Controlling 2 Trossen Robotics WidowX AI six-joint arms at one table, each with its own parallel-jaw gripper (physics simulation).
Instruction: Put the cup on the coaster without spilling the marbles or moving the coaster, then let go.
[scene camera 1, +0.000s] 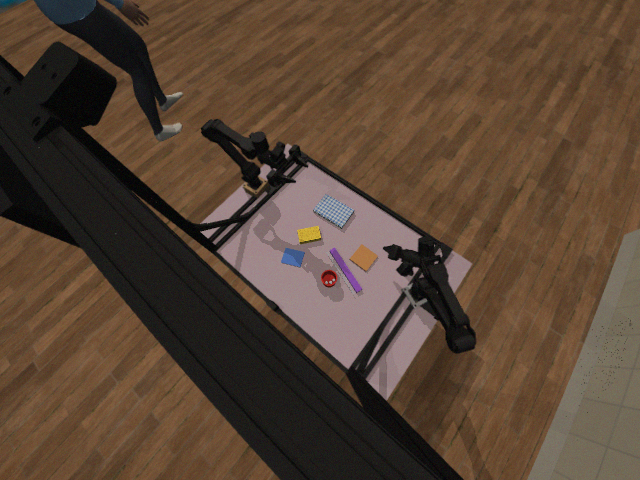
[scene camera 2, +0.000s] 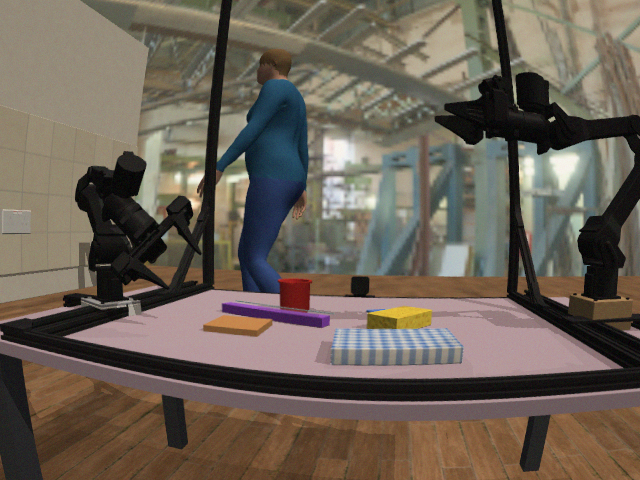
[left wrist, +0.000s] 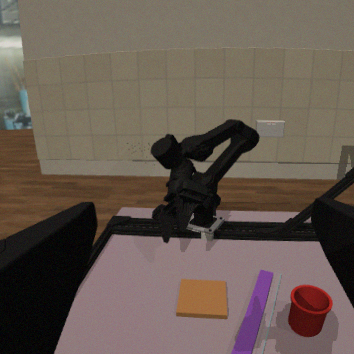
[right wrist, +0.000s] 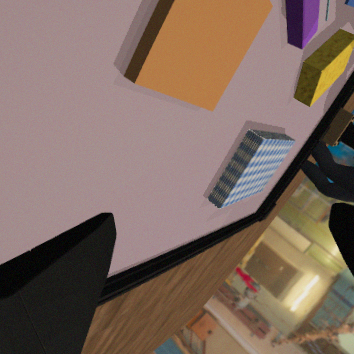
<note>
In view: my left gripper (scene camera 2: 439, 113), my right gripper (scene camera 2: 184, 271), a red cup (scene camera 2: 294, 293), an orange square (scene camera 2: 246, 326) and a purple bar (scene camera 2: 311, 318).
The red cup also shows in the left wrist view (left wrist: 309, 304). The orange square is seen too in the left wrist view (left wrist: 201, 298) and in the right wrist view (right wrist: 190, 57). My left gripper is seen too in scene camera 1 (scene camera 1: 302, 174) and in the left wrist view (left wrist: 205, 211). The right wrist view misses the red cup: it is out of frame.
</note>
